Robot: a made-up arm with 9 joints. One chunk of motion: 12 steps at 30 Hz.
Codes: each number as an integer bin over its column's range. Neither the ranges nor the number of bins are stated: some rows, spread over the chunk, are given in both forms.
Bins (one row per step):
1: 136 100 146 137 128 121 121 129 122
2: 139 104 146 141 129 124 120 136 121
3: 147 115 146 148 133 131 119 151 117
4: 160 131 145 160 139 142 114 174 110
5: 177 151 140 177 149 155 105 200 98
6: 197 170 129 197 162 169 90 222 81
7: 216 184 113 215 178 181 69 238 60
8: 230 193 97 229 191 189 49 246 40
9: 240 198 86 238 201 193 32 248 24
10: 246 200 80 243 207 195 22 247 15
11: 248 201 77 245 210 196 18 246 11
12: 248 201 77 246 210 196 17 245 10
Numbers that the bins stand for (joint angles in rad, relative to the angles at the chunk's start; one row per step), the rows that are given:
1: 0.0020 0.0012 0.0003 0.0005 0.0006 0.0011 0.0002 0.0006 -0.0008
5: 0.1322 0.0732 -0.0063 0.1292 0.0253 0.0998 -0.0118 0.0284 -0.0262
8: 0.3006 0.1325 -0.0535 0.2964 0.0747 0.1985 -0.0535 0.0465 -0.0876
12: 0.3578 0.1438 -0.0755 0.3511 0.0971 0.2188 -0.0773 0.0461 -0.1194
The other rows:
2: 0.0115 0.0068 0.0003 0.0134 0.0018 0.0098 -0.0006 0.0033 -0.0019
3: 0.0369 0.0224 0.0003 0.0359 0.0065 0.0302 -0.0013 0.0092 -0.0061
4: 0.0782 0.0449 -0.0008 0.0745 0.0135 0.0621 -0.0051 0.0182 -0.0135
6: 0.1958 0.1000 -0.0184 0.1935 0.0406 0.1404 -0.0229 0.0371 -0.0442
7: 0.2561 0.1198 -0.0359 0.2514 0.0594 0.1753 -0.0386 0.0433 -0.0665
9: 0.3324 0.1395 -0.0656 0.3253 0.0865 0.2101 -0.0662 0.0473 -0.1046
10: 0.3514 0.1424 -0.0722 0.3414 0.0935 0.2159 -0.0736 0.0469 -0.1141
11: 0.3578 0.1438 -0.0755 0.3478 0.0971 0.2188 -0.0766 0.0465 -0.1184

